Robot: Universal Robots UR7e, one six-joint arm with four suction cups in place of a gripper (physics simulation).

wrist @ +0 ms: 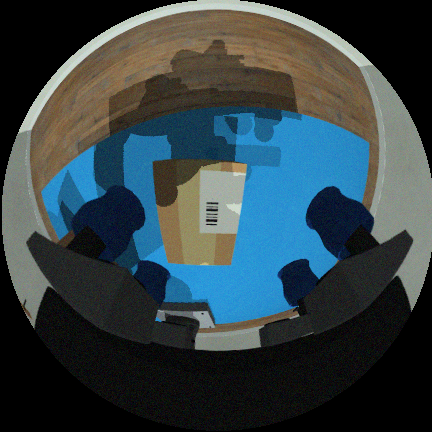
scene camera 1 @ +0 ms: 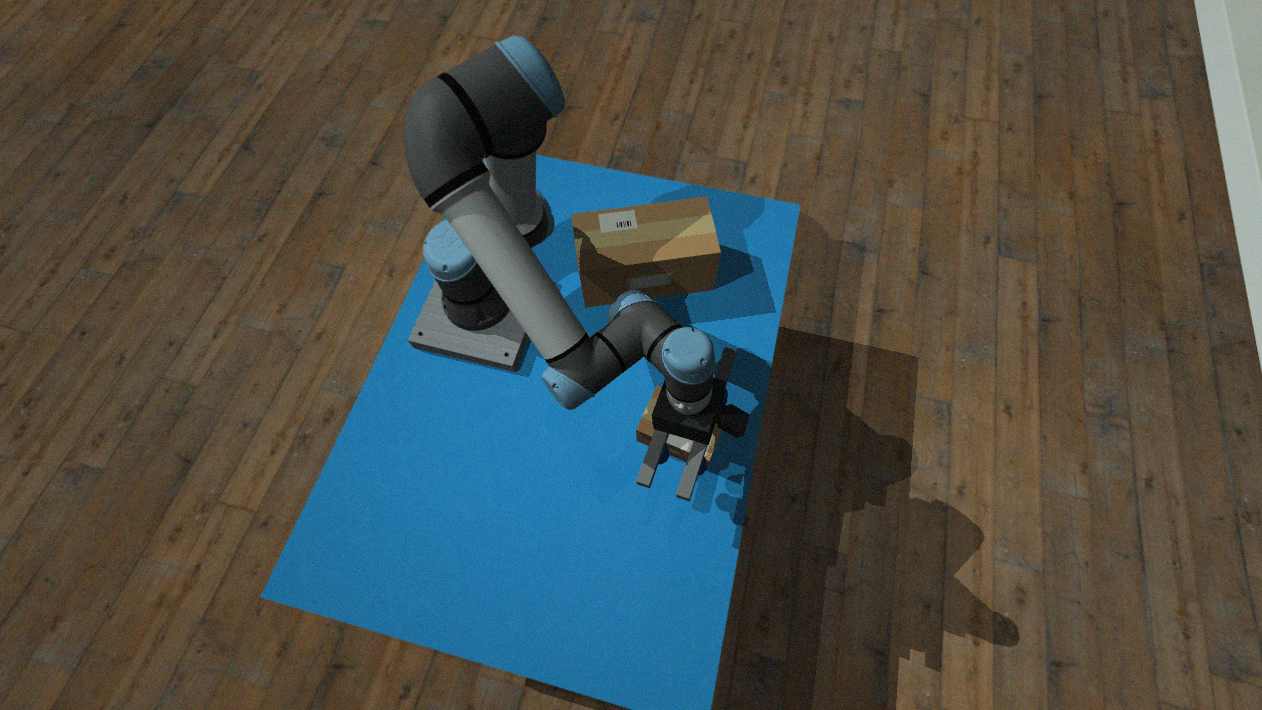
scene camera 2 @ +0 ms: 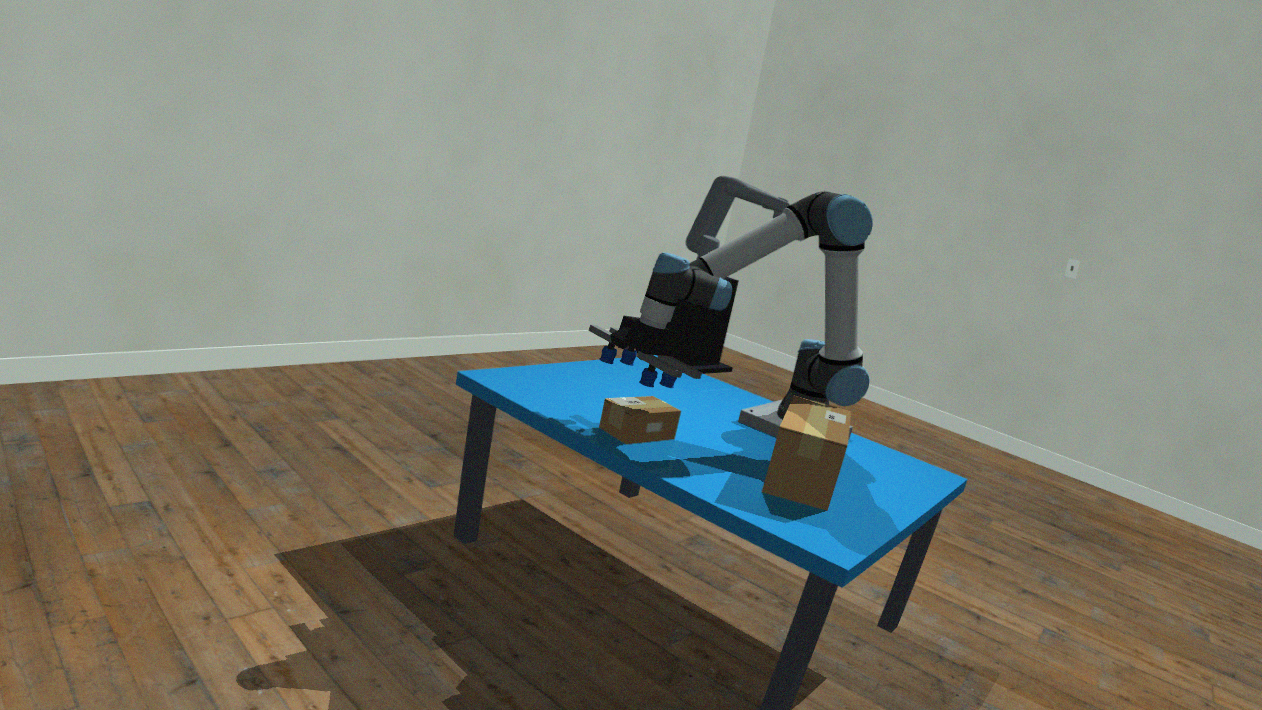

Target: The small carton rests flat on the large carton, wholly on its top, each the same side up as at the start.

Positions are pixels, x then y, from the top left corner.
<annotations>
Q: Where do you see a small carton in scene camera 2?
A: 631,420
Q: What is the suction head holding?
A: Nothing.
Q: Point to the suction head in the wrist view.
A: At 114,216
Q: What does the large carton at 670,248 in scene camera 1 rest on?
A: The table.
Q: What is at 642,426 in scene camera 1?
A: A small carton.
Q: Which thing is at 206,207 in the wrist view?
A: A small carton.
</annotations>
